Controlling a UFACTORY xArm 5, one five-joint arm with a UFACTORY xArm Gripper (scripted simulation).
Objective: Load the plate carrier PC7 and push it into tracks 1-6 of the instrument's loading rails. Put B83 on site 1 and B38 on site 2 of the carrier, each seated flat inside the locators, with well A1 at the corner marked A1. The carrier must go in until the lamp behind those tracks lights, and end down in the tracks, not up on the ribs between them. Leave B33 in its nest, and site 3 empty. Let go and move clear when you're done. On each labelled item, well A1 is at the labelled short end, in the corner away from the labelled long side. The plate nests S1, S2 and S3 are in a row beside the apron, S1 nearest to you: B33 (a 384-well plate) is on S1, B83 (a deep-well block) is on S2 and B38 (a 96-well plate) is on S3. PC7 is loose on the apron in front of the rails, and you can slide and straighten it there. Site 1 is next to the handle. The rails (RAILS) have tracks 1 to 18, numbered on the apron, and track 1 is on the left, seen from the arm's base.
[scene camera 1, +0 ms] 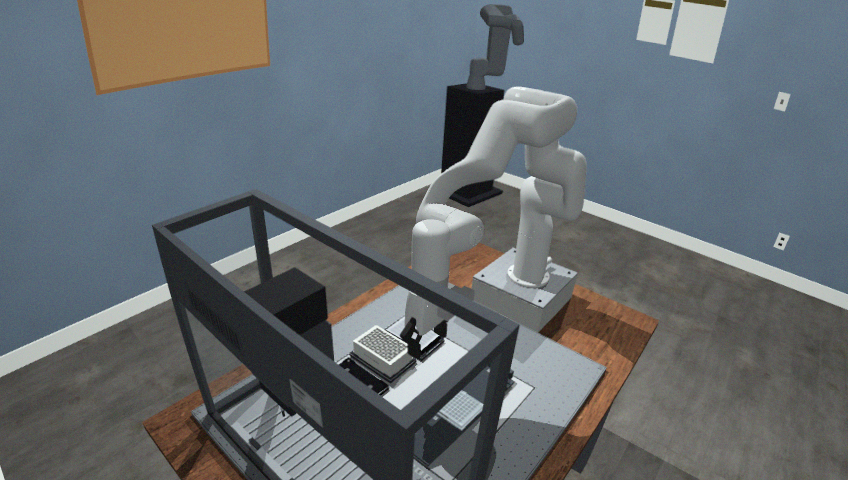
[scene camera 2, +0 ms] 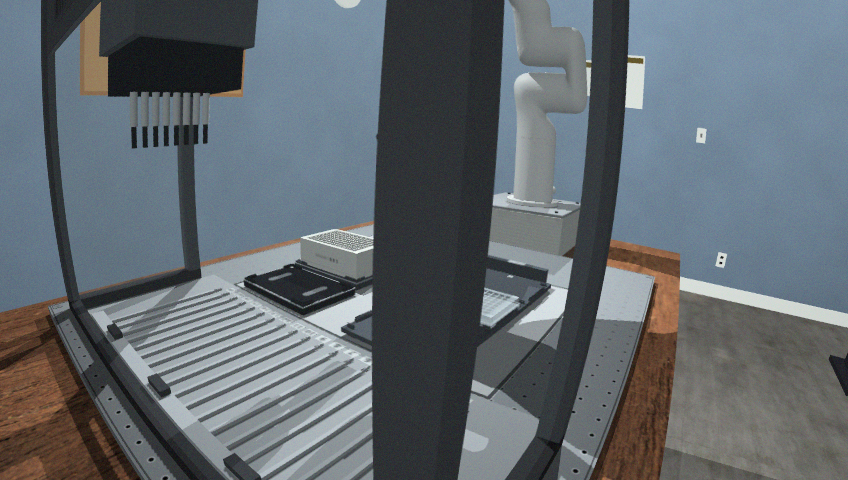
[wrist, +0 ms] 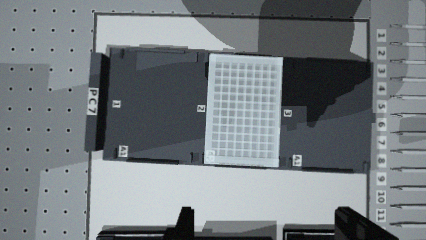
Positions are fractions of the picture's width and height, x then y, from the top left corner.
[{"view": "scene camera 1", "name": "gripper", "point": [0.50,0.72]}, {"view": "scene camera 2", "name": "dark frame post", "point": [0.52,0.22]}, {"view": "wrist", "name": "carrier PC7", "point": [0.34,0.44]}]
